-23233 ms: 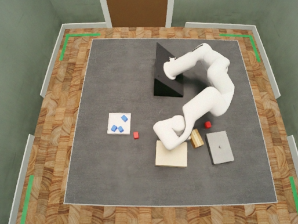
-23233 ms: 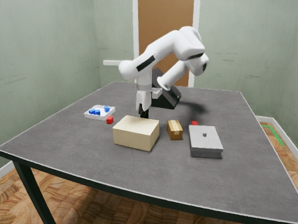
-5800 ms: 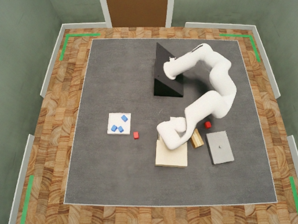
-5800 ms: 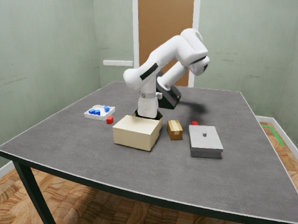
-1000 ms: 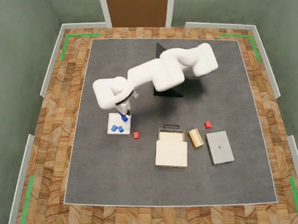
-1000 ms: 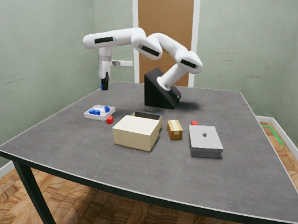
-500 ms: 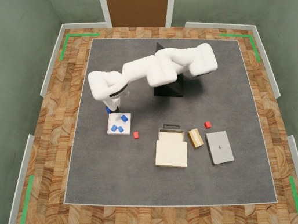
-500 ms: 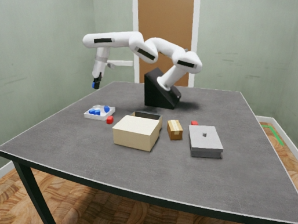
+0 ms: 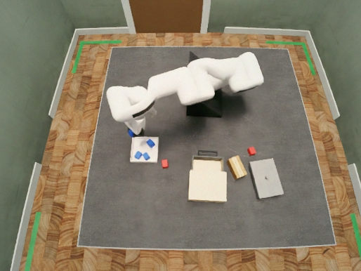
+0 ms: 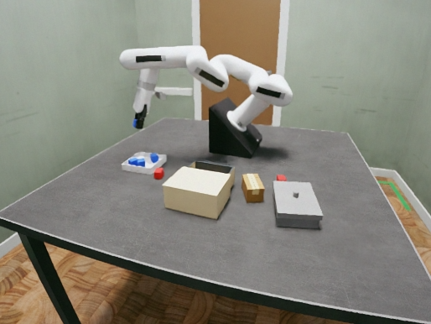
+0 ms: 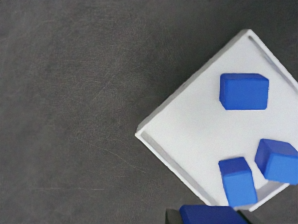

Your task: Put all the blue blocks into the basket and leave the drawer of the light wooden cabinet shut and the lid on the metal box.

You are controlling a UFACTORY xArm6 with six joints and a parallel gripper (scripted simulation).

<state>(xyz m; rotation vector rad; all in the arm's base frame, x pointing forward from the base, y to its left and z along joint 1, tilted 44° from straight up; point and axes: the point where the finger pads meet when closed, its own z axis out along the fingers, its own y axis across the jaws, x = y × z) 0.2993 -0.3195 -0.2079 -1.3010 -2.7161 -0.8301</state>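
My gripper is now 170 mm above the white basket, 40 mm short of it and 30 mm to the right of it. From my hand the other things lie so: flat lid: 670 mm to the left, 210 mm ahead, 140 mm below; then light wooden cabinet: 360 mm to the left, 200 mm ahead, 140 mm below; then brown cardboard box: 530 mm to the left, 150 mm below, 150 mm ahead.
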